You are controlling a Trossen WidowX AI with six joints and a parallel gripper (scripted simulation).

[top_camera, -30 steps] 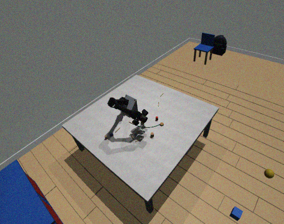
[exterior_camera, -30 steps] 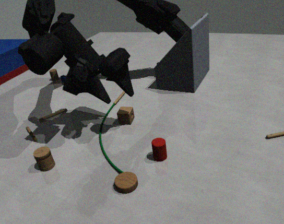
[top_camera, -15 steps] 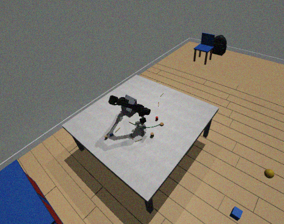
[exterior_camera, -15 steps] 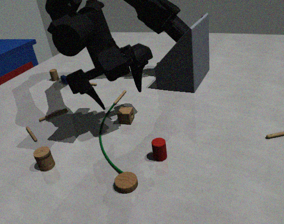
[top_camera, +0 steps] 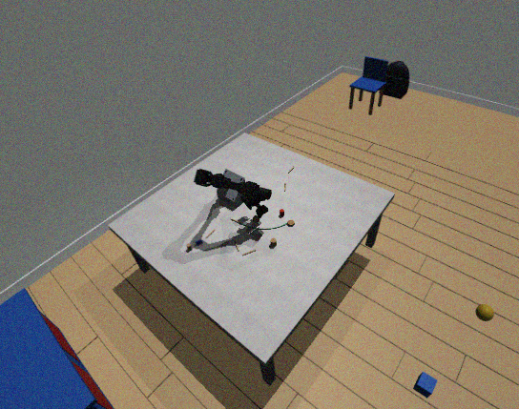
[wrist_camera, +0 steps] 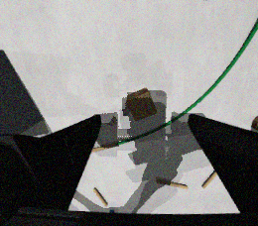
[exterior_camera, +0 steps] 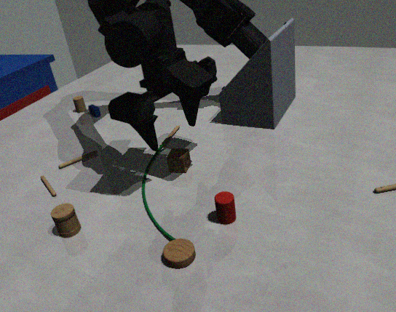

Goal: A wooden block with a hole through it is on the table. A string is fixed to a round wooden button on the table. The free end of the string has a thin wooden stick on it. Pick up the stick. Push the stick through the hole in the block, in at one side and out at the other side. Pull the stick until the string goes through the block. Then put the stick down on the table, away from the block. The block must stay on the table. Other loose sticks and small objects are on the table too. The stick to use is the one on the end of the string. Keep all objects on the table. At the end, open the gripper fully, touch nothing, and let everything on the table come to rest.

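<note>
Right now the wooden block is 5 cm below my gripper tip. Also, from my gripper tip: red cylinder 11 cm ahead, 12 cm to the left, 4 cm below; then blue piece 18 cm behind, 31 cm to the right, 5 cm below; then round wooden button 19 cm ahead, 9 cm to the left, 5 cm below.
</note>
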